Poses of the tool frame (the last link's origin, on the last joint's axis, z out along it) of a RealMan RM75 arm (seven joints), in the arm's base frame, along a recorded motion.
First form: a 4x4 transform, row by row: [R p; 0 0 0 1], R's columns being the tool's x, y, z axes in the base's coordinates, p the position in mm. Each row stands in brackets.
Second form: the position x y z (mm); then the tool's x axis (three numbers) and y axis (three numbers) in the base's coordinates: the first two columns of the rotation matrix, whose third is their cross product. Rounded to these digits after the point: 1 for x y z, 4 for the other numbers.
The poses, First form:
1: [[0.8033, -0.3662, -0.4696, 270.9], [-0.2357, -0.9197, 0.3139, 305.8], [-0.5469, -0.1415, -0.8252, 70.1], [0, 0, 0, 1]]
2: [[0.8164, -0.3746, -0.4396, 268.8], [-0.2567, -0.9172, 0.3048, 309.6], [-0.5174, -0.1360, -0.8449, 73.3], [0, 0, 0, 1]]
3: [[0.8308, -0.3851, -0.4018, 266.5], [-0.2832, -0.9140, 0.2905, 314.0], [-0.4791, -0.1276, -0.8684, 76.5], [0, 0, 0, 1]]
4: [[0.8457, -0.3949, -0.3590, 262.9], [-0.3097, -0.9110, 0.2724, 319.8], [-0.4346, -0.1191, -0.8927, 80.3], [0, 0, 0, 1]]
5: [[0.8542, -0.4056, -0.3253, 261.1], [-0.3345, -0.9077, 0.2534, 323.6], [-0.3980, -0.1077, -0.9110, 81.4], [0, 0, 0, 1]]
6: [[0.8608, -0.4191, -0.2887, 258.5], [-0.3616, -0.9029, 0.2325, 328.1], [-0.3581, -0.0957, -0.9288, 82.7], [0, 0, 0, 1]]
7: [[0.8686, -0.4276, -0.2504, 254.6], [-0.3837, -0.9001, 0.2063, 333.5], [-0.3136, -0.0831, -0.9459, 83.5], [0, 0, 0, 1]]
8: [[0.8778, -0.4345, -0.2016, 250.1], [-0.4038, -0.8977, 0.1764, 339.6], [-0.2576, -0.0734, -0.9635, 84.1], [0, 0, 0, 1]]
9: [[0.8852, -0.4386, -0.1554, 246.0], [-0.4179, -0.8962, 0.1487, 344.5], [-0.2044, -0.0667, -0.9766, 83.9], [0, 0, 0, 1]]
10: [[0.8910, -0.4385, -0.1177, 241.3], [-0.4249, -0.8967, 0.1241, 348.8], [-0.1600, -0.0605, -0.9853, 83.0], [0, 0, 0, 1]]
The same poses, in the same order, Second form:
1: 270.9, 305.8, 70.1, 0.8033, -0.2357, -0.5469, -0.3662, -0.9197, -0.1415
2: 268.8, 309.6, 73.3, 0.8164, -0.2567, -0.5174, -0.3746, -0.9172, -0.1360
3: 266.5, 314.0, 76.5, 0.8308, -0.2832, -0.4791, -0.3851, -0.9140, -0.1276
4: 262.9, 319.8, 80.3, 0.8457, -0.3097, -0.4346, -0.3949, -0.9110, -0.1191
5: 261.1, 323.6, 81.4, 0.8542, -0.3345, -0.3980, -0.4056, -0.9077, -0.1077
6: 258.5, 328.1, 82.7, 0.8608, -0.3616, -0.3581, -0.4191, -0.9029, -0.0957
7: 254.6, 333.5, 83.5, 0.8686, -0.3837, -0.3136, -0.4276, -0.9001, -0.0831
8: 250.1, 339.6, 84.1, 0.8778, -0.4038, -0.2576, -0.4345, -0.8977, -0.0734
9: 246.0, 344.5, 83.9, 0.8852, -0.4179, -0.2044, -0.4386, -0.8962, -0.0667
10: 241.3, 348.8, 83.0, 0.8910, -0.4249, -0.1600, -0.4385, -0.8967, -0.0605
